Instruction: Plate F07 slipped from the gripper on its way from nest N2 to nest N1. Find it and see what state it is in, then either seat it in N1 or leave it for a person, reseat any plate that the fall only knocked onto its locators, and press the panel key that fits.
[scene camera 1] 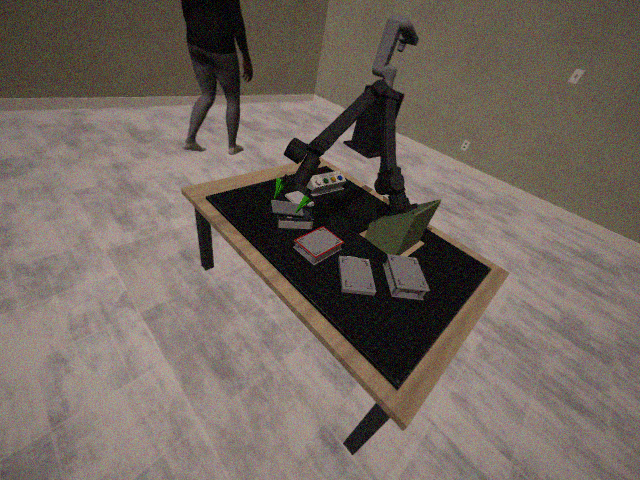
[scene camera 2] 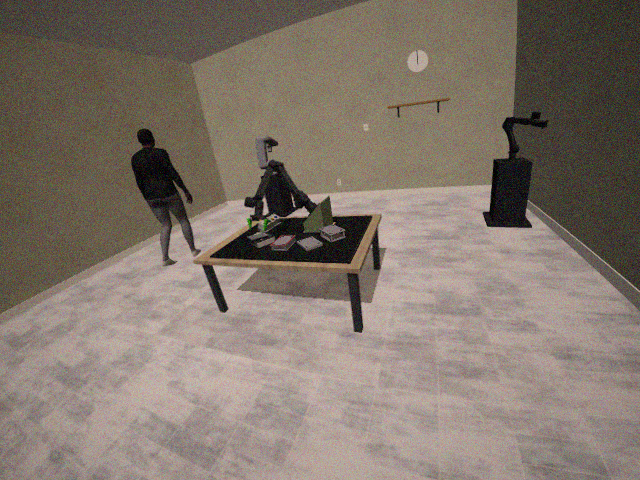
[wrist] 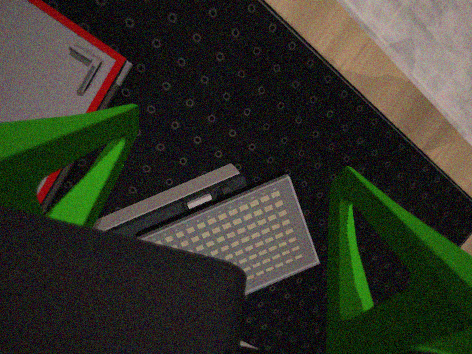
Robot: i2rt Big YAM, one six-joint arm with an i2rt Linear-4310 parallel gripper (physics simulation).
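Where they show: gripper, fingertip midpoint: (scene camera 1: 285, 205) (scene camera 2: 257, 230) (wrist: 242, 147); arm's base, link origin: (scene camera 1: 401, 211) (scene camera 2: 315, 210).
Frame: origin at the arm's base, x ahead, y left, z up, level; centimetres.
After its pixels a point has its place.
Observation:
My gripper (scene camera 1: 287, 205) @(x 46.4, y -21.1, z 1.8 cm) (scene camera 2: 257, 227) @(x 46.4, y -21.1, z 1.8 cm) (wrist: 242, 147) @(x 46.4, y -21.1, z 1.8 cm) is open and empty, its green fingers spread above a grey plate (scene camera 1: 284, 207) @(x 41.1, y -28.4, z -5.1 cm) (wrist: 272, 225) @(x 43.5, y -29.1, z -4.9 cm). That plate is tilted, with rows of cream pads on the face seen in the wrist view; the dark gripper body hides part of it. It is beside a low grey-and-black block (scene camera 1: 295, 224) @(x 39.0, y -22.3, z -10.3 cm) (wrist: 170, 195) @(x 39.3, y -22.5, z -10.5 cm). A red-edged plate (scene camera 1: 319, 241) @(x 37.7, y -8.0, z -9.0 cm) (scene camera 2: 283, 241) @(x 39.2, y -6.7, z -8.9 cm) (wrist: 35, 65) @(x 41.8, y -9.2, z -8.9 cm) lies flat nearby. Two more grey plates (scene camera 1: 356, 273) @(x 34.6, y 10.8, z -10.9 cm) (scene camera 1: 406, 273) @(x 20.8, y 22.0, z -7.3 cm) lie further along; the second is on a taller base. No label F07, N1 or N2 is readable.
A key panel (scene camera 1: 326, 181) @(x 6.9, y -41.5, z -6.4 cm) with coloured keys stands at the mat's far end. A green angled screen (scene camera 1: 395, 229) @(x 12.0, y 6.6, z -1.0 cm) (scene camera 2: 319, 217) @(x 11.8, y 9.2, z -1.4 cm) stands by the arm base side. A pale piece (scene camera 1: 295, 196) @(x 25.2, y -42.0, z -11.5 cm) shows behind the tilted plate. A person (scene camera 1: 212, 67) (scene camera 2: 160, 178) stands beyond the table.

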